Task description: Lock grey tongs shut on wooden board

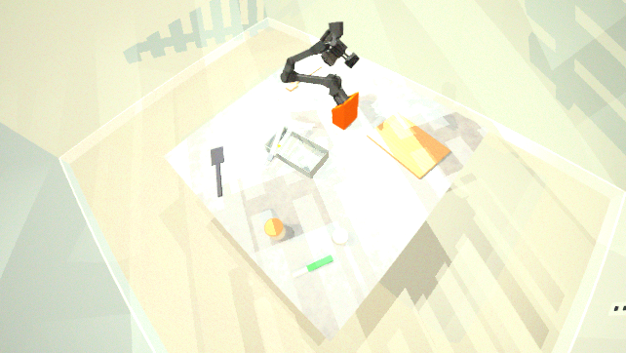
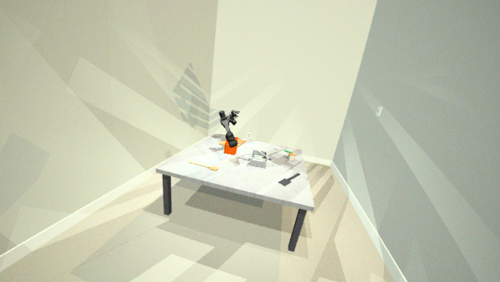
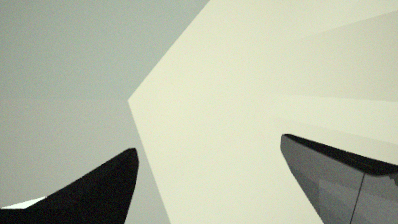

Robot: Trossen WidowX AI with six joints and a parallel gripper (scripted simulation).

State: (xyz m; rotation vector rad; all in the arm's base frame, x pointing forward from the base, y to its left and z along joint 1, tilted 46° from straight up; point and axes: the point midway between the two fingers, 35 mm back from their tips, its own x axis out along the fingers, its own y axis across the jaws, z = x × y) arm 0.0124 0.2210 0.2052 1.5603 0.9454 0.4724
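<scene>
Now: the yellow mark 34 cm ahead of my gripper tip, 13 cm to the right of it and 40 cm below it. From my gripper tip the other things lie so: wooden board (13 cm behind, 33 cm to the left, 45 cm below); then roasting tin (29 cm ahead, 6 cm to the right, 43 cm below); then dark spatula (63 cm ahead, 33 cm to the right, 45 cm below).
</scene>
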